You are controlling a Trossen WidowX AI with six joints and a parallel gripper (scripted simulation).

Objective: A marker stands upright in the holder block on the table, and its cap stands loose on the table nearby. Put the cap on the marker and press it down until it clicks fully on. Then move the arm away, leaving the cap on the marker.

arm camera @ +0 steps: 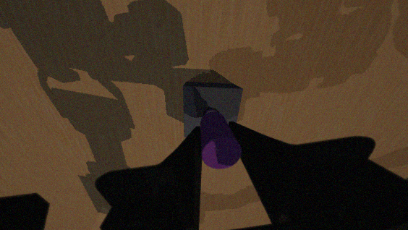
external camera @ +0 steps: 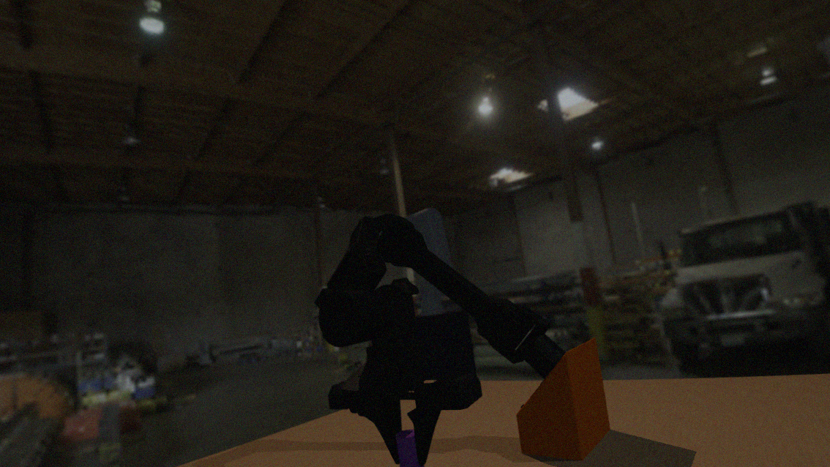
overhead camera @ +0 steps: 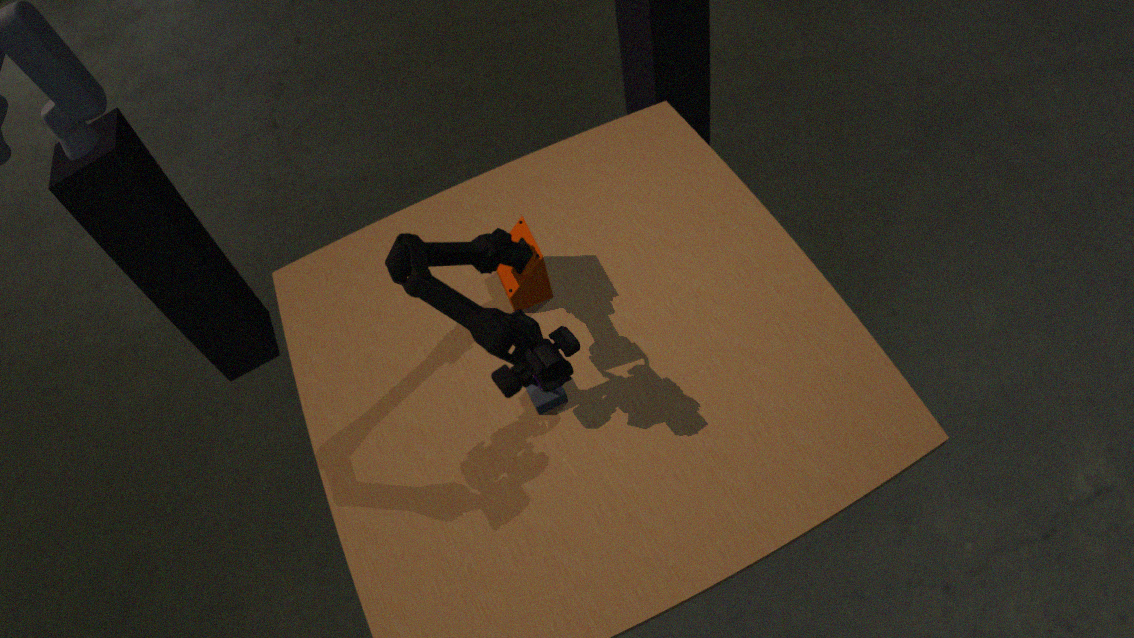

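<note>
My gripper tip is 1 cm below the purple marker cap.
</note>
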